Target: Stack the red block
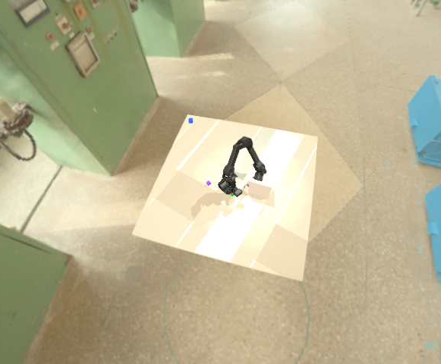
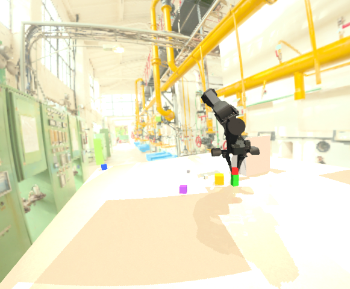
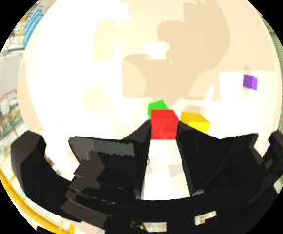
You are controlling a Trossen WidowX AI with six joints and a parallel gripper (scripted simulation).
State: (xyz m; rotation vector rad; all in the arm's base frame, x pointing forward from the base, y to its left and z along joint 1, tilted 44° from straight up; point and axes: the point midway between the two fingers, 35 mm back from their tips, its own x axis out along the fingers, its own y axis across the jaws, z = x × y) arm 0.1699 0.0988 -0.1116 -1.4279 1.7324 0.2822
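My gripper tip is now right at the red block. From my gripper tip the other things lie so: purple block: 22 cm ahead, 5 cm below, 3 cm to the right; then yellow block: 5 cm to the right, 4 cm below, 4 cm ahead; then blue block: 66 cm ahead, 63 cm to the right, 4 cm below.
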